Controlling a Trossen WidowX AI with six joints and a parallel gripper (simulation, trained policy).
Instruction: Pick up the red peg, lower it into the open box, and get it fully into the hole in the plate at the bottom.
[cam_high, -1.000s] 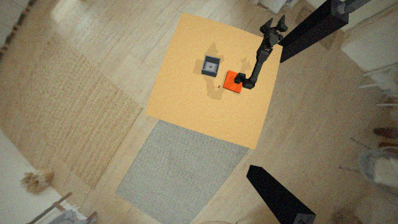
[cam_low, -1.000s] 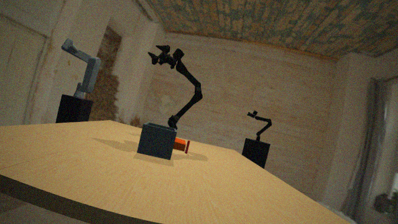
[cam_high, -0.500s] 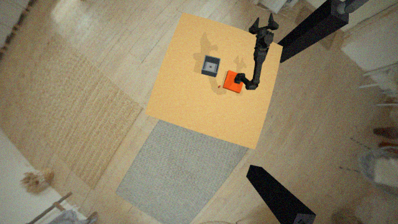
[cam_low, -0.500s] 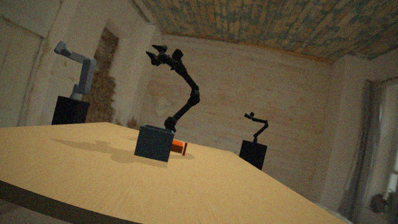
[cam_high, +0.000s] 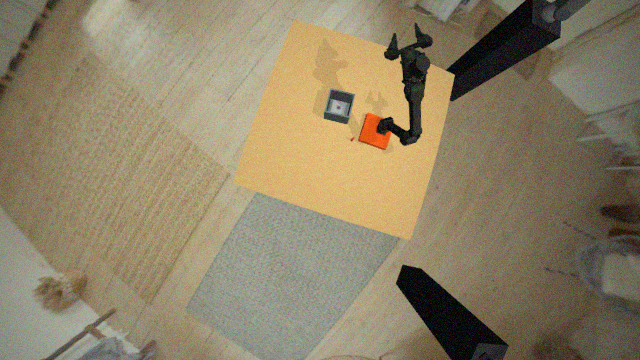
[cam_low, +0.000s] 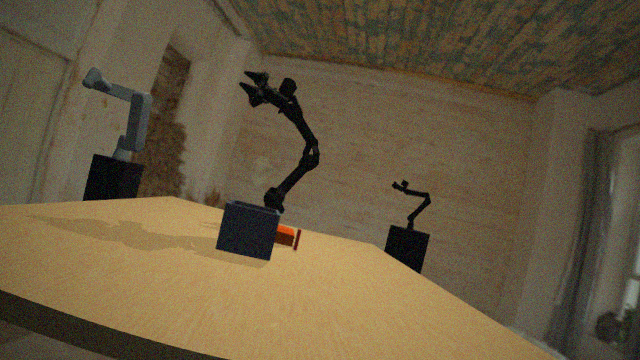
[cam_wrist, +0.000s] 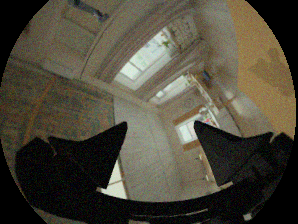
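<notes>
Now: gripper tip 56 cm above the red peg, 37 cm to the right of it and 3 cm short of it.
</notes>
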